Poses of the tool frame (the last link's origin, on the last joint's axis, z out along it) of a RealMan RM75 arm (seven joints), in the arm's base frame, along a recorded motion.
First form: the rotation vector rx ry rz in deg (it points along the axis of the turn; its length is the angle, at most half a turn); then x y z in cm.
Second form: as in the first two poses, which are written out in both.
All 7 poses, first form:
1: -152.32, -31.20, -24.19, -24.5, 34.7, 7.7
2: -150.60, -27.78, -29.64, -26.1, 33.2, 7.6
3: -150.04, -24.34, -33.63, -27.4, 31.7, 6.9
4: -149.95, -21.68, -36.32, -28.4, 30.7, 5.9
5: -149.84, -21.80, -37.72, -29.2, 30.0, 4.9
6: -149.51, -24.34, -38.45, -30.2, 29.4, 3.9
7: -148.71, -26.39, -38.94, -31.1, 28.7, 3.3
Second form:
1: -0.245, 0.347, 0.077, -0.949, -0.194, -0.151, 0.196
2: -0.261, 0.332, 0.076, -0.944, -0.174, -0.186, 0.208
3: -0.274, 0.317, 0.069, -0.942, -0.153, -0.211, 0.211
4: -0.284, 0.307, 0.059, -0.941, -0.136, -0.228, 0.210
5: -0.292, 0.300, 0.049, -0.939, -0.137, -0.236, 0.208
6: -0.302, 0.294, 0.039, -0.936, -0.152, -0.241, 0.206
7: -0.311, 0.287, 0.033, -0.933, -0.165, -0.244, 0.208
